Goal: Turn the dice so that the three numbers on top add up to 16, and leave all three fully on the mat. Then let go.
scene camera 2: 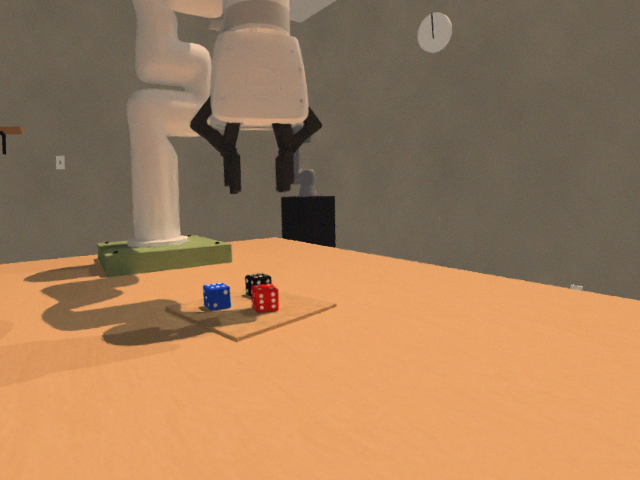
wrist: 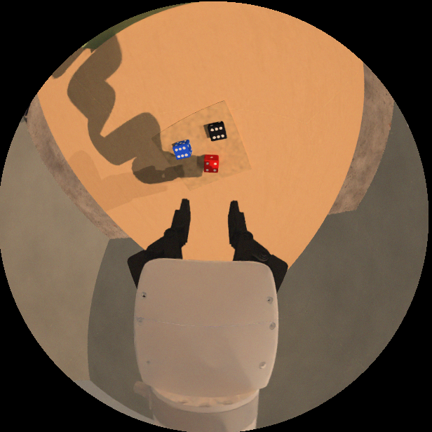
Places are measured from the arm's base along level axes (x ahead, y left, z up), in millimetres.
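Where they show: gripper, fingertip midpoint: (scene camera 2: 259, 192); arm's base at its link origin: (scene camera 2: 157, 243).
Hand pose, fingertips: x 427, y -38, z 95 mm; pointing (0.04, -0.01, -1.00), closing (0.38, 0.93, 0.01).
Observation:
Things, the pixels of their centre, and the offset from my fingertips. "*": a spot on its surface instead. Level surfaces: height alone.
- black die at the middle of its body: (scene camera 2: 258, 285) dx -50, dy +28, dz -114 mm
- mat at a spot on its surface: (scene camera 2: 302, 308) * dx +31, dy +29, dz -127 mm
- blue die at the middle of its body: (scene camera 2: 216, 296) dx -40, dy -37, dz -114 mm
- red die at the middle of its body: (scene camera 2: 264, 298) dx +4, dy -1, dz -114 mm
- wooden table at its surface level: dz -131 mm
The black die (scene camera 2: 256, 279) (wrist: 217, 131) stands toward the back of the mat (scene camera 2: 302, 308) (wrist: 233, 155), with a six on top. The blue die (scene camera 2: 217, 297) (wrist: 182, 149) stands on the left part, also with a six on top. The red die (scene camera 2: 265, 299) (wrist: 211, 163) stands nearer the front, with a four on top and a six facing the scene camera. It partly hides the black die there. All three lie flat and apart, fully on the mat. My gripper (scene camera 2: 258, 190) (wrist: 209, 208) is open and empty, high above the dice.
The wooden table (scene camera 2: 387, 372) (wrist: 300, 125) bears the mat. The green robot base (scene camera 2: 170, 259) stands behind it at the left. The arm's shadow crosses the mat's left part. A dark cabinet (scene camera 2: 308, 221) stands beyond the table.

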